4 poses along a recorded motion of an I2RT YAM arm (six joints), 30 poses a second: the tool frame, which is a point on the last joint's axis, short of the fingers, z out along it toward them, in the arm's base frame.
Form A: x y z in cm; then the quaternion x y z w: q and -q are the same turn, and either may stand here.
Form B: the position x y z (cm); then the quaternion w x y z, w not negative. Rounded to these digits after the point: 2 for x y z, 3 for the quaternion.
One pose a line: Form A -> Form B
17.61 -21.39 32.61 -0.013 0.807 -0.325 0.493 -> 17.61 -21.39 32.61 0.493 -0.013 0.807 -0.325
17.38 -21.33 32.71 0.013 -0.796 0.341 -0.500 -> 17.38 -21.33 32.71 0.500 -0.013 0.796 -0.341
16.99 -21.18 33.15 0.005 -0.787 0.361 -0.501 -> 16.99 -21.18 33.15 0.501 -0.005 0.787 -0.361
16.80 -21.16 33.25 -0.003 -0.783 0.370 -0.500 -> 16.80 -21.16 33.25 0.500 0.003 0.783 -0.370
